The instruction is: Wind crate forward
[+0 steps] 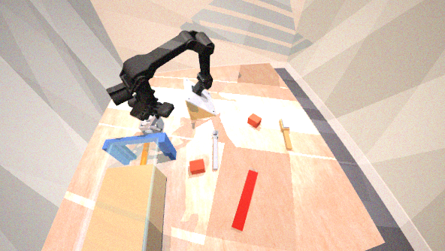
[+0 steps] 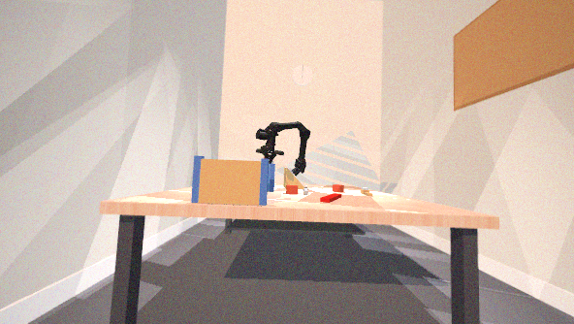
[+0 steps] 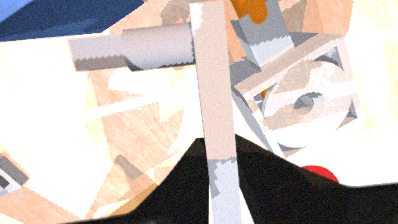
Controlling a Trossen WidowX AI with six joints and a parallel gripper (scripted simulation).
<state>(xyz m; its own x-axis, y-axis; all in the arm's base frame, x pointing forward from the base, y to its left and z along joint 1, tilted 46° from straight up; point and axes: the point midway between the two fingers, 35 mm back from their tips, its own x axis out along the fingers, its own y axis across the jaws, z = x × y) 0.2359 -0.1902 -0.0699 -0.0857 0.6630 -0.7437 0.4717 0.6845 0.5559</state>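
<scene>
The red grip is 6 cm behind my gripper tip, 1 cm to the right of it and 2 cm above it. Round my gripper tip: blue steel frame 9 cm ahead, 8 cm to the right, 5 cm below; then grey winch 8 cm behind, 8 cm to the right, 13 cm below; then grey crank arm 1 cm behind, 1 cm above.
</scene>
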